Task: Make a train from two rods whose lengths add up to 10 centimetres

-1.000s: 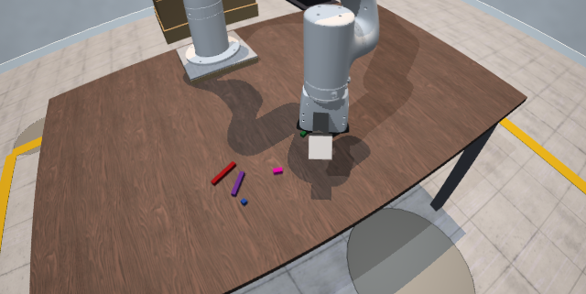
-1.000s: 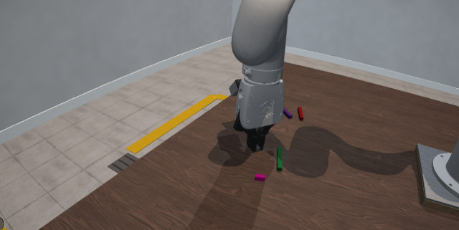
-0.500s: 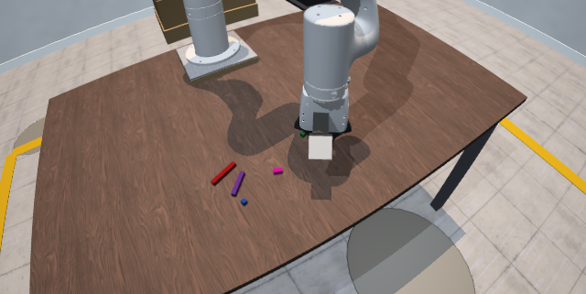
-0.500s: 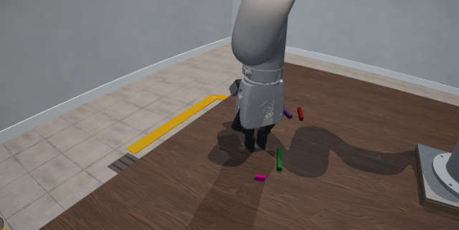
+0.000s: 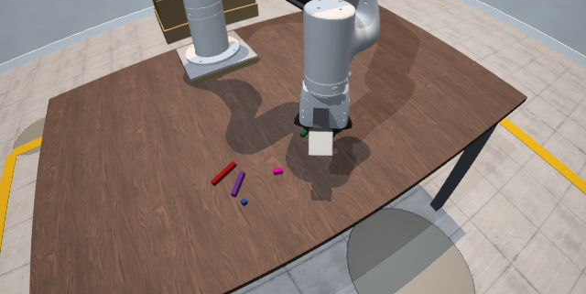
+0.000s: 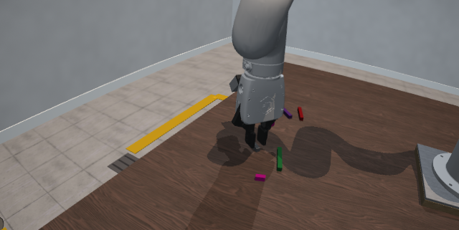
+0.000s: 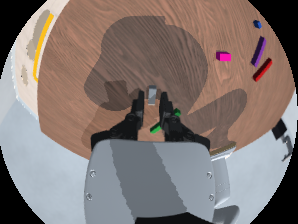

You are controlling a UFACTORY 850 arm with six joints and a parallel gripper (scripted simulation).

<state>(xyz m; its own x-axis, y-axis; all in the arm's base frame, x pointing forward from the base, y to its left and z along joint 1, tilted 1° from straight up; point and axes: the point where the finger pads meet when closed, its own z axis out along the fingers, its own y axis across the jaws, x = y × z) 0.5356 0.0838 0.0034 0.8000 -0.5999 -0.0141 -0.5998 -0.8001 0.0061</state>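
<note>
The grey rod lies 30 mm below my hand. Round my hand: purple rod: 10 mm behind, 210 mm to the right, 30 mm below; then small blue rod: 40 mm ahead, 220 mm to the right, 30 mm below; then green rod: 70 mm behind, 20 mm to the left, 30 mm below.
</note>
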